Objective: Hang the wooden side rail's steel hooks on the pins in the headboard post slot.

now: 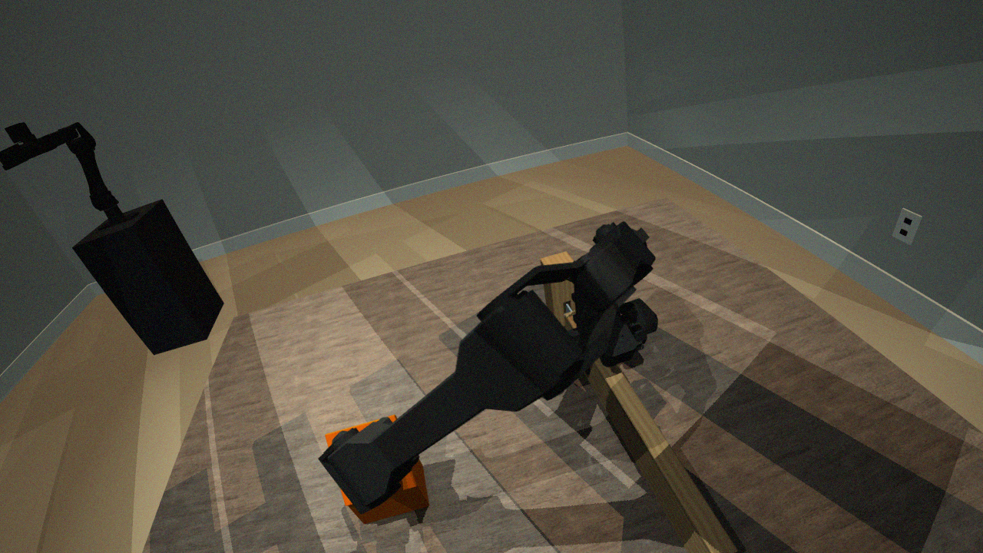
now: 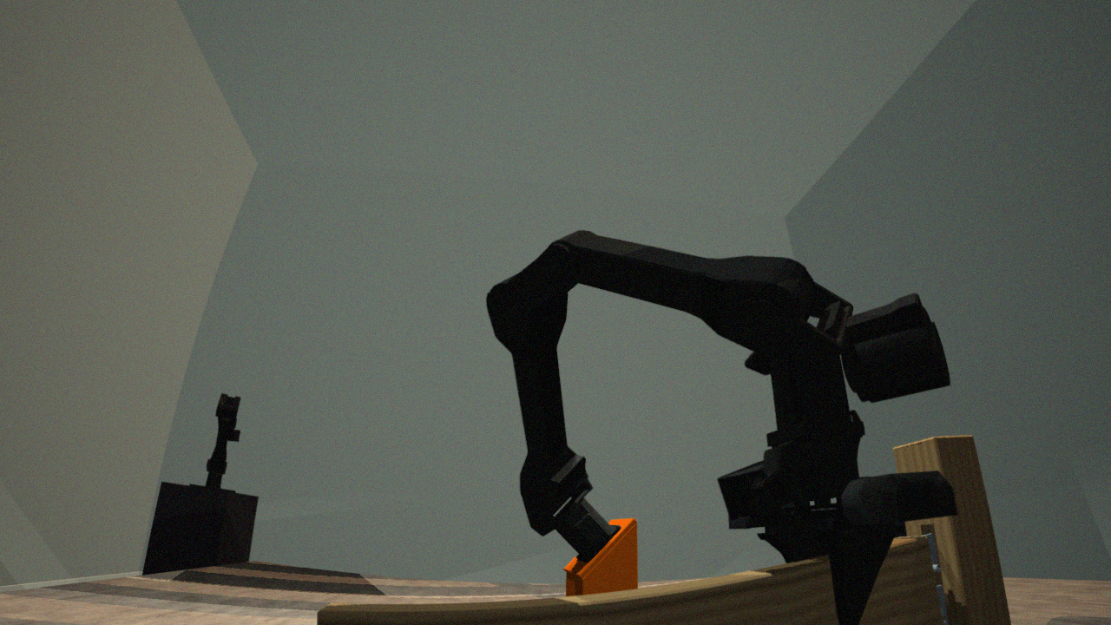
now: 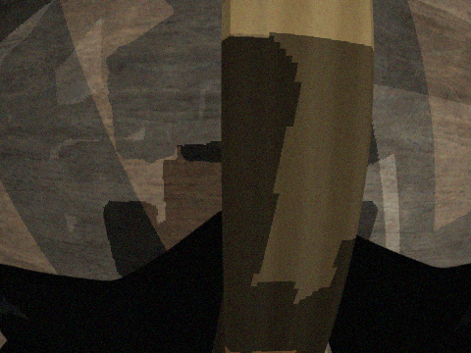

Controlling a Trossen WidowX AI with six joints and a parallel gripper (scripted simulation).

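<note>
The headboard post lies 130 mm to the left of my gripper tip and 40 mm above it.
</note>
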